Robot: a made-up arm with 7 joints. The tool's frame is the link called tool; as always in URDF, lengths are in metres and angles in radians. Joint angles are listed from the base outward. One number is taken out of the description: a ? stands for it. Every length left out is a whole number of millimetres.
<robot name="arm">
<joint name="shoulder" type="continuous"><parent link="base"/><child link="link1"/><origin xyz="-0.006 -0.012 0.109" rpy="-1.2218 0.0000 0.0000"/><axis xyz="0 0 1"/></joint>
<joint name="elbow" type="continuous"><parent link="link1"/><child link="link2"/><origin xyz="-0.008 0.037 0.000" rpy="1.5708 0.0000 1.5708"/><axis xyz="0 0 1"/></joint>
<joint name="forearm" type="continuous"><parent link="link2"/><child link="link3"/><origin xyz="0.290 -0.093 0.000" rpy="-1.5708 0.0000 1.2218"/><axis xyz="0 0 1"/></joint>
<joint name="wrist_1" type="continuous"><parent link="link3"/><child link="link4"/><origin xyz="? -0.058 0.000" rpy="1.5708 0.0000 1.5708"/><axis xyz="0 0 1"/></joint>
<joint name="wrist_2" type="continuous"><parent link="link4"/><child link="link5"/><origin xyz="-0.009 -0.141 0.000" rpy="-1.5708 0.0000 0.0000"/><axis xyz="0 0 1"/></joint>
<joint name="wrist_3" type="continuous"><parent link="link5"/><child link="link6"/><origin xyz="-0.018 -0.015 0.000" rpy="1.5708 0.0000 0.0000"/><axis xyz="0 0 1"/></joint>
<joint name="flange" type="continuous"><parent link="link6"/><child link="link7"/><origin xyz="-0.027 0.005 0.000" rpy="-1.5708 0.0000 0.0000"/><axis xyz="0 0 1"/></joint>
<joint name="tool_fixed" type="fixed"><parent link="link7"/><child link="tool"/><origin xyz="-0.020 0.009 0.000" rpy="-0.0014 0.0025 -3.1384"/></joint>
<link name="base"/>
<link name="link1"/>
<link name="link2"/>
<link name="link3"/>
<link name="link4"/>
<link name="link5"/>
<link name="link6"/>
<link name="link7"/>
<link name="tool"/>
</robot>
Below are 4 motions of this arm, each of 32 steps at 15 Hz.
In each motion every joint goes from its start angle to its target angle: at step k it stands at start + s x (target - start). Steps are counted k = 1, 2, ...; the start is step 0. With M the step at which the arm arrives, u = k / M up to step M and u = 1 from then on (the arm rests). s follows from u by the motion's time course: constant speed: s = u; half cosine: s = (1 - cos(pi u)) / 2; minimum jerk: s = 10 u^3 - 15 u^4 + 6 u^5.
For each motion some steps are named. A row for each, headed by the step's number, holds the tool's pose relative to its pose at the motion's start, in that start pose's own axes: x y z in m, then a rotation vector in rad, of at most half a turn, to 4 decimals.
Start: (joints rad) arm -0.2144 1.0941 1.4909 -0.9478 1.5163 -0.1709 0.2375
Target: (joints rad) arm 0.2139 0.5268 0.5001 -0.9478 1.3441 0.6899 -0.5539
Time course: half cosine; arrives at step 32
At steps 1, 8, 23, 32:
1: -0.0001 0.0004 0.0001 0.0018 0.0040 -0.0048
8: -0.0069 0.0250 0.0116 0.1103 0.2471 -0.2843
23: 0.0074 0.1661 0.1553 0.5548 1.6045 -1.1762
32: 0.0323 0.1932 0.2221 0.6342 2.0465 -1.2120

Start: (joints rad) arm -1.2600 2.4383 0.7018 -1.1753 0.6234 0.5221 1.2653
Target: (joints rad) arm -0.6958 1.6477 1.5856 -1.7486 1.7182 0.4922 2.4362
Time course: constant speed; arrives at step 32
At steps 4, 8, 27, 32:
4: -0.0114 0.0267 0.0001 -0.0610 0.1166 0.3513
8: -0.0246 0.0571 0.0019 -0.0961 0.2284 0.6976
27: -0.0923 0.2044 0.0596 -0.0744 0.6371 2.1922
32: -0.1010 0.2343 0.0905 -0.0547 0.7203 2.5218

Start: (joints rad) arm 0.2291 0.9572 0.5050 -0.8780 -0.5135 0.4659 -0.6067
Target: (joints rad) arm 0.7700 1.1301 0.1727 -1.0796 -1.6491 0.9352 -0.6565
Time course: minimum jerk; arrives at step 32
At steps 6, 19, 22, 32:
6: -0.0027 -0.0090 0.0000 0.0121 0.0333 -0.0877
19: -0.0794 -0.1190 0.0050 0.3393 0.4160 -1.1341
22: -0.1070 -0.1386 0.0084 0.4751 0.4794 -1.3528
32: -0.1428 -0.1571 0.0140 0.6746 0.5311 -1.5932

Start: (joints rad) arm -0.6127 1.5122 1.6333 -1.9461 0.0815 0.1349 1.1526
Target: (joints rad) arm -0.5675 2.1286 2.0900 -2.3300 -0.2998 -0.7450 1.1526
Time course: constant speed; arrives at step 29
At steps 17, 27, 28, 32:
17: 0.0327 -0.0548 -0.0219 -0.8963 -0.6514 -0.3156
27: 0.0405 -0.0767 -0.0338 -1.3564 -1.0374 -0.5646
28: 0.0411 -0.0787 -0.0352 -1.3979 -1.0761 -0.5935
32: 0.0417 -0.0808 -0.0367 -1.4384 -1.1148 -0.6233

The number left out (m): -0.027
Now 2 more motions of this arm.
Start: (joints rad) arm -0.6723 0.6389 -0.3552 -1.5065 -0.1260 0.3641 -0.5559
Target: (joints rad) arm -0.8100 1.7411 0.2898 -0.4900 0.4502 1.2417 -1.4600
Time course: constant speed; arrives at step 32
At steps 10, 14, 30, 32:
10: -0.1394 0.0938 -0.0181 -0.1810 0.6887 -0.2343
14: -0.1887 0.1455 -0.0032 -0.2554 0.9376 -0.2493
30: -0.2777 0.3662 0.1668 -0.4948 1.5326 0.1562
32: -0.2747 0.3891 0.1958 -0.5081 1.5415 0.2392

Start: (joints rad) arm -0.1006 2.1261 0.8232 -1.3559 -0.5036 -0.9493 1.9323
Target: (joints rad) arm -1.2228 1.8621 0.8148 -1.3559 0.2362 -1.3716 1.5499
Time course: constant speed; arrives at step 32
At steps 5, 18, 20, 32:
5: 0.0188 -0.0020 0.0306 -0.0155 -0.2067 -0.0794
18: 0.0370 -0.0192 0.1090 -0.0866 -0.7602 -0.3970
20: 0.0361 -0.0225 0.1197 -0.1003 -0.8457 -0.4596
32: 0.0158 -0.0386 0.1703 -0.1925 -1.3493 -0.9048

